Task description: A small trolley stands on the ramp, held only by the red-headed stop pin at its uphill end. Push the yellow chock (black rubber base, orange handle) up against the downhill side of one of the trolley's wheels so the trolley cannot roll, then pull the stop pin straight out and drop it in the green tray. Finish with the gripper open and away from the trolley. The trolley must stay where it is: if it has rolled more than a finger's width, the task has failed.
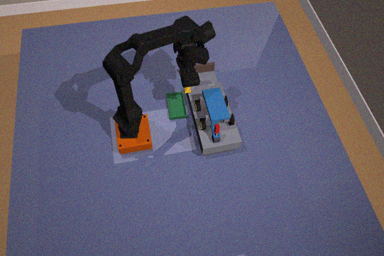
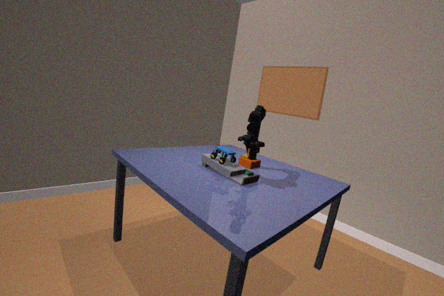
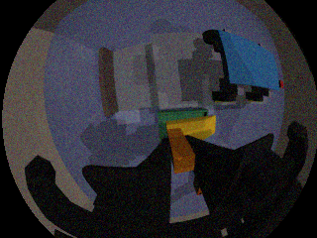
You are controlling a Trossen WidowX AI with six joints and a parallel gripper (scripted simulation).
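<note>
Now: gripper tip 23 cm to the left of the red-headed stop pin, 10 cm short of it and 3 cm above it. Also, from my gripper tip: brown bar 13 cm to the left, 12 cm below, 7 cm ahead; green tray 16 cm below, 5 cm to the right, 3 cm behind; blue trolley 13 cm to the right, 11 cm ahead, 4 cm below.
</note>
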